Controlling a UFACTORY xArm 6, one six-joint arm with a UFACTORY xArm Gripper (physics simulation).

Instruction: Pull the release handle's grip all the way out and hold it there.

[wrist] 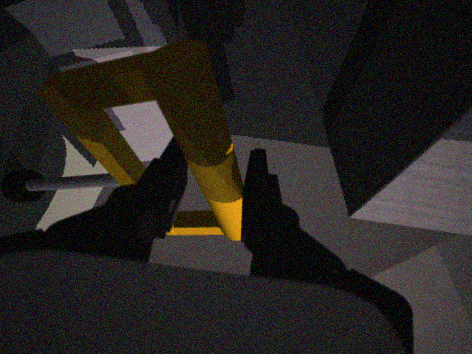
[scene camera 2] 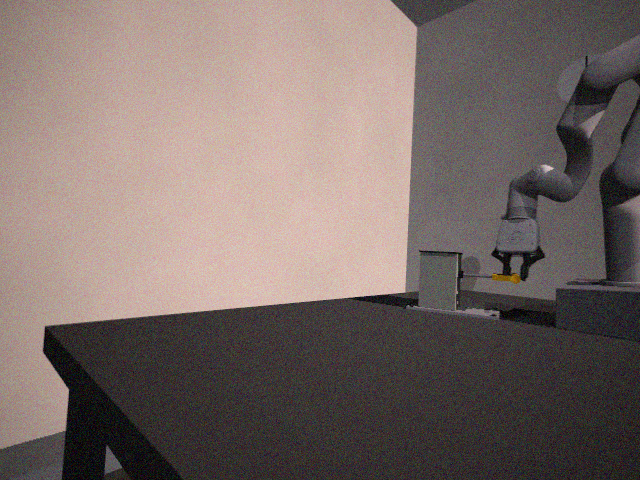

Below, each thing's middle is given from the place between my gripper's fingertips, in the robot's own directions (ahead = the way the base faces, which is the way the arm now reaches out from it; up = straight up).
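There is the light base plate [wrist: 72, 41], and my gripper is 100 mm above it, 40 mm to the right of it and still 150 mm short of it.
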